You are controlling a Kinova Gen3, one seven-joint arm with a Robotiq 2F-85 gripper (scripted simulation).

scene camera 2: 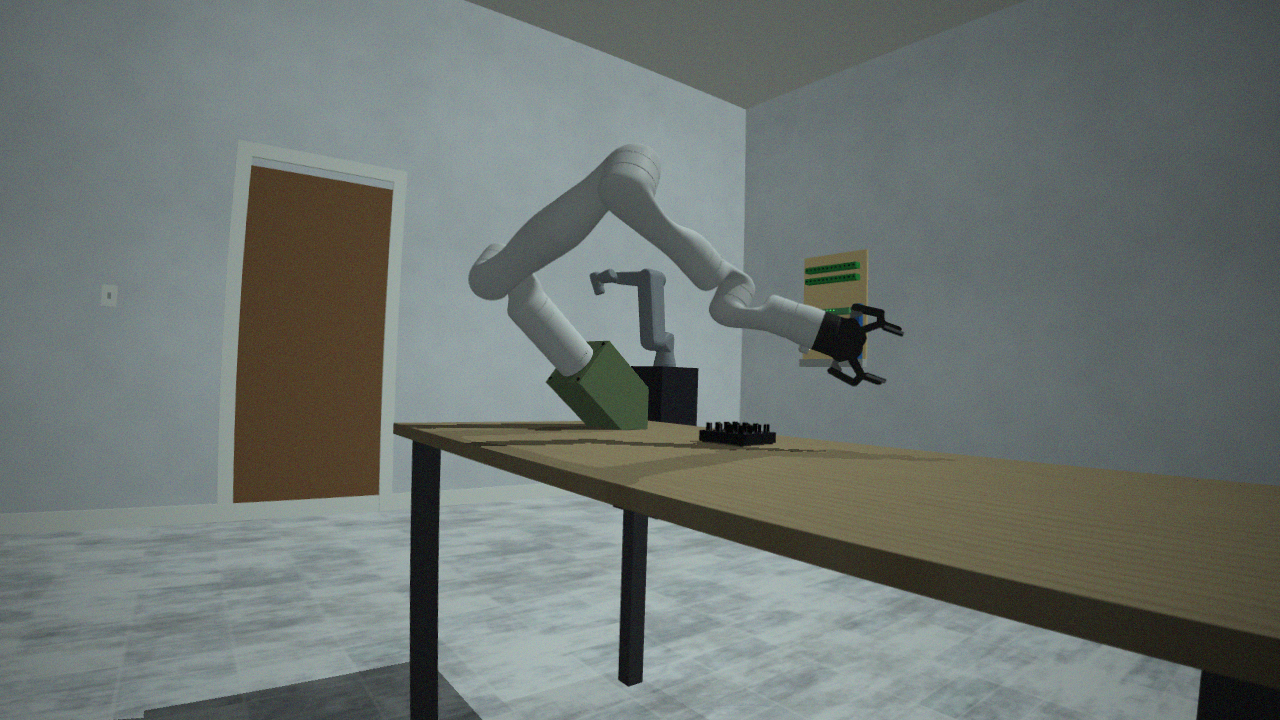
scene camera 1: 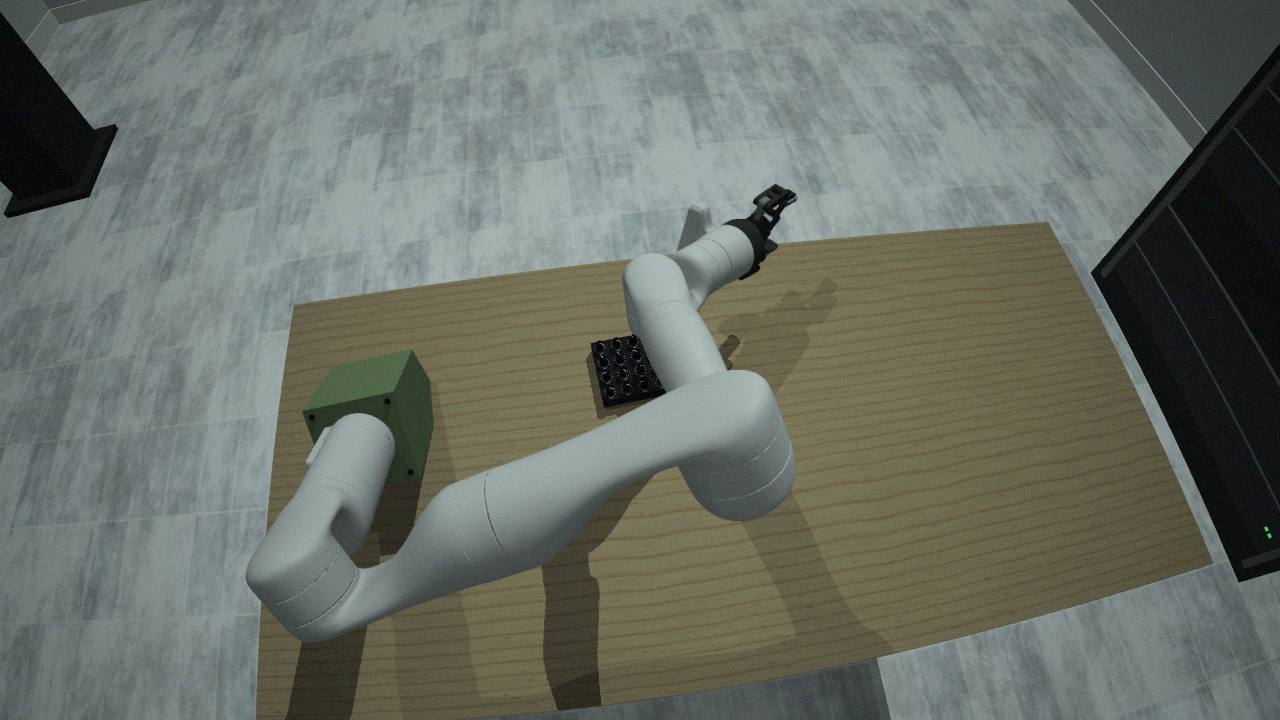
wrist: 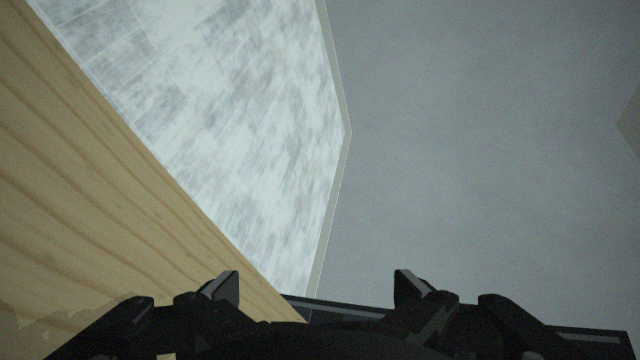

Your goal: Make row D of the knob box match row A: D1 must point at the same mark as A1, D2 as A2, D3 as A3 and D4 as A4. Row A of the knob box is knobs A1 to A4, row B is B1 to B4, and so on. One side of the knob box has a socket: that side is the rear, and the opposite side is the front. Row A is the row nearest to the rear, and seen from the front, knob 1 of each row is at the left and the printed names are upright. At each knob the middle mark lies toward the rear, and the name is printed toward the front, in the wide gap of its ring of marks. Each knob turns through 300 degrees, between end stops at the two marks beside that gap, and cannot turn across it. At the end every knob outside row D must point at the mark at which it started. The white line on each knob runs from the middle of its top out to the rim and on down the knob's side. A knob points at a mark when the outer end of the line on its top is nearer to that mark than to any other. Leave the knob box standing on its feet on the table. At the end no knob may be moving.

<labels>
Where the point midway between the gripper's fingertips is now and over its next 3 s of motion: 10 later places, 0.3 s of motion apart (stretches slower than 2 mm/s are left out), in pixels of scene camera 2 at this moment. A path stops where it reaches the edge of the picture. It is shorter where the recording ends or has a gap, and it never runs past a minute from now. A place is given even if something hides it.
My gripper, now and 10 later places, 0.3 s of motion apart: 894, 358; 894, 357; 892, 359; 883, 367; 861, 384; 822, 401; 782, 409; 746, 406; 730, 402; 728, 401; 726, 401
</labels>
